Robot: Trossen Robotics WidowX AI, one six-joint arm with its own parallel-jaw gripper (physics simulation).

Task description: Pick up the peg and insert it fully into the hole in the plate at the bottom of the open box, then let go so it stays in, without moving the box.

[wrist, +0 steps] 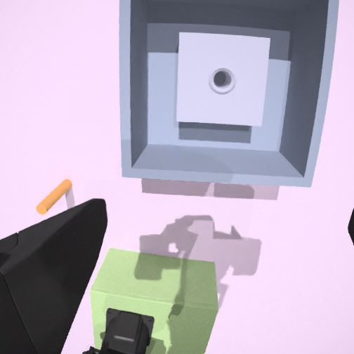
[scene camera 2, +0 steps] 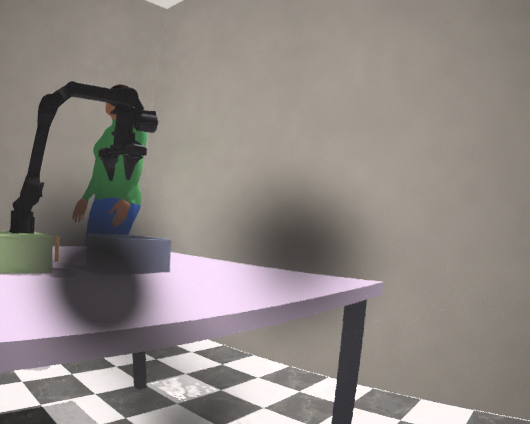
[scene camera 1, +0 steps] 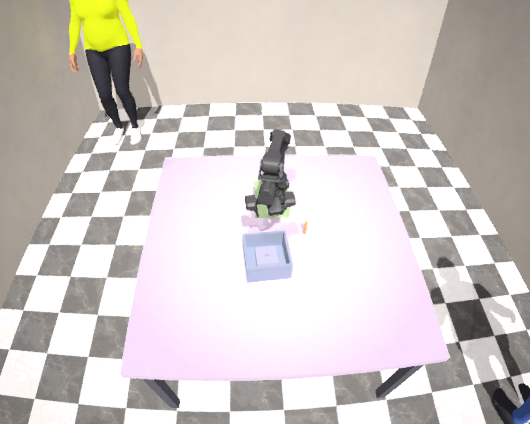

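Where they show: gripper, fingertip midpoint: (scene camera 2: 119,180) (scene camera 1: 269,215); arm's base, link origin: (scene camera 2: 21,232).
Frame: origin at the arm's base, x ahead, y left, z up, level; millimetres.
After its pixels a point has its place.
The orange peg (scene camera 1: 305,227) @(x 160, y 127, z -52 mm) (scene camera 2: 57,249) @(x 154, y 120, z -57 mm) (wrist: 54,196) stands upright on the table, beside the box and apart from it. The open blue-grey box (scene camera 1: 268,275) @(x 426, y -46, z -57 mm) (scene camera 2: 155,256) @(x 379, y -143, z -48 mm) (wrist: 217,181) sits on the table. Inside it lies a pale square plate (scene camera 1: 259,256) @(x 340, y -85, z -40 mm) (wrist: 200,102) with a round, empty hole (wrist: 221,79) near its middle; the plate is hidden by the box walls in scene camera 2. My gripper (scene camera 2: 120,180) @(x 292, y -47, z 168 mm) (wrist: 233,215) is open and empty, pointing down high above the table. In the wrist view the peg lies beyond the left finger, outside the gap.
A green block (scene camera 1: 286,213) @(x 58, y 42, z -67 mm) (scene camera 2: 25,254) @(x -12, y -115, z -48 mm) (wrist: 155,275) stands under the arm's base, close to the peg and box. The pink table (scene camera 1: 200,320) @(x 628, y -316, z -97 mm) (scene camera 2: 225,295) @(x 347, y -495, z -97 mm) (wrist: 50,75) carries them all. A person in yellow (scene camera 1: 102,30) and one in green (scene camera 2: 104,182) stand beyond the table. Dark blurs cover parts of scene camera 2.
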